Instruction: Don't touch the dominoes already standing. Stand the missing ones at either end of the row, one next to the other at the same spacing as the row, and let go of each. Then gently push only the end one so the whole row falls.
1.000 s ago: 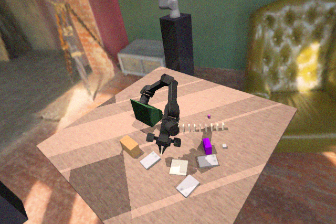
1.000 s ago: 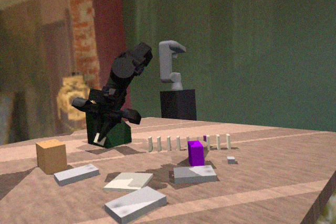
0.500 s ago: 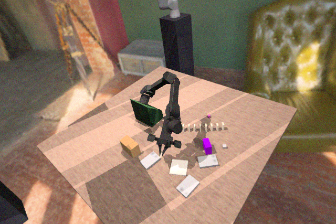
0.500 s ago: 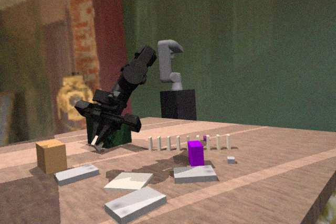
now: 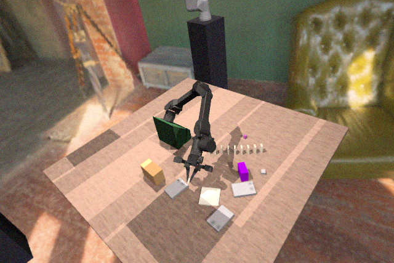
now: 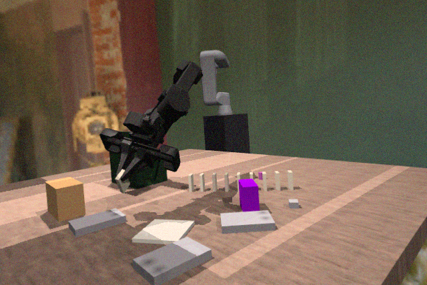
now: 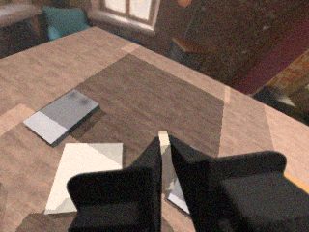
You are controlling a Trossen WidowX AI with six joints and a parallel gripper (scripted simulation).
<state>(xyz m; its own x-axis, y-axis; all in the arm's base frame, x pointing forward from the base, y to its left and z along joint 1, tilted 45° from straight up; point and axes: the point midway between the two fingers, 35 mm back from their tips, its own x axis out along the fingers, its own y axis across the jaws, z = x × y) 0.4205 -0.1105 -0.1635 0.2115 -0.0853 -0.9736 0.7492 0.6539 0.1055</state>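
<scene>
Now: gripper tip 110 mm above the white slab, 70 mm short of it and 60 mm to the right of it. Round my gripper tip: purple block 260 mm to the left, 110 mm ahead, 80 mm below; then tan box 250 mm behind, 70 mm below, 50 mm to the right; then small grey cube 350 mm to the left, 180 mm ahead, 110 mm below.
</scene>
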